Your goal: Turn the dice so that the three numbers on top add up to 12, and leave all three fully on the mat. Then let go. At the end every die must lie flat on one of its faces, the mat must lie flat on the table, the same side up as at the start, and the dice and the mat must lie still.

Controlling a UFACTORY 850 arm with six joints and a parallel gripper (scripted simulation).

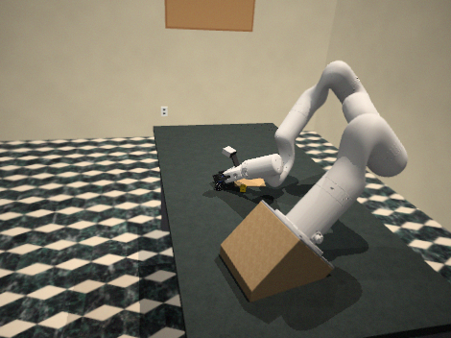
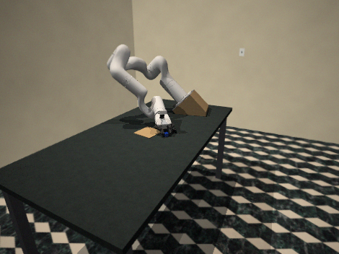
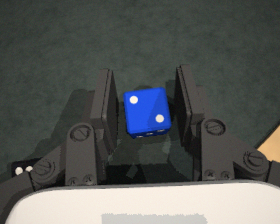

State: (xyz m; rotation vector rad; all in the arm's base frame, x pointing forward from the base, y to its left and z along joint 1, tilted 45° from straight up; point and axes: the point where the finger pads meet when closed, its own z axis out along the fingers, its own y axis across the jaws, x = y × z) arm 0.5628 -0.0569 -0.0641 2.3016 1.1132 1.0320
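Right now the blue die is 10 mm below my hand. From my hand the other things lie so: tan mat: 130 mm to the right, 30 mm behind, 20 mm below; then black die: 70 mm behind, 40 mm to the left, 10 mm below; then yellow die: 120 mm behind, 60 mm to the right, 10 mm below.
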